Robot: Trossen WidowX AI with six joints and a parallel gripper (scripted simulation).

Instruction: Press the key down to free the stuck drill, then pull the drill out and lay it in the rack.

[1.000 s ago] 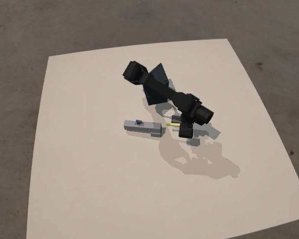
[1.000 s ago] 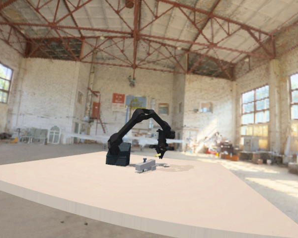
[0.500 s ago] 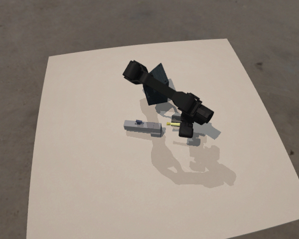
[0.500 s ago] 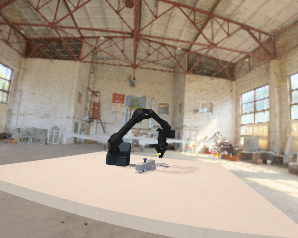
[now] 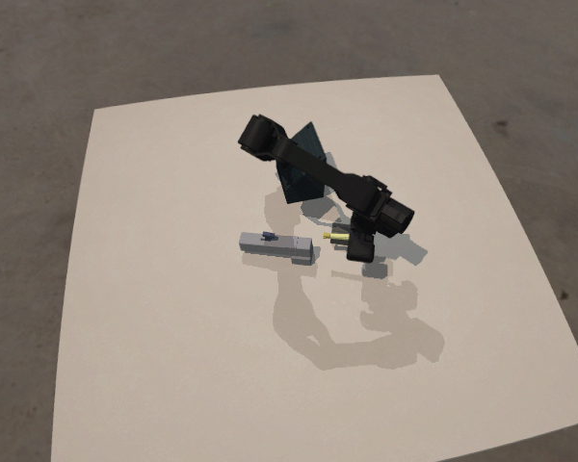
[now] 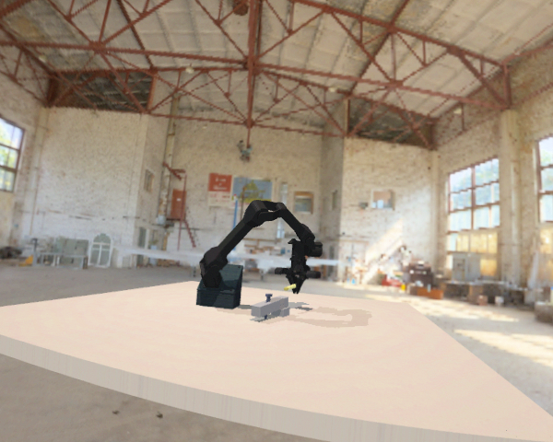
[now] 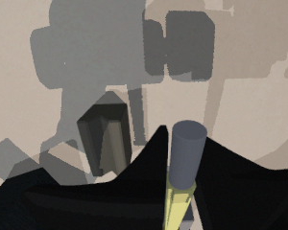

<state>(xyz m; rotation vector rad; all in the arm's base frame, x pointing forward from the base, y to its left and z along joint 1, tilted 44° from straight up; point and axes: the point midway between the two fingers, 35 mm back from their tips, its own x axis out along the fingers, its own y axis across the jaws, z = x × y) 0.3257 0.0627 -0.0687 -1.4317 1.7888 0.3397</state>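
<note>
Now: gripper tip 2 cm past the drill, 4 cm to the left of it and 3 cm below it. From my gripper tip the other things lie so: dark grey rack (7 cm behind, 1 cm to the right, 4 cm below); then grey housing block (7 cm behind, 19 cm to the right, 3 cm below); then blue key (8 cm behind, 21 cm to the right, 1 cm below).
</note>
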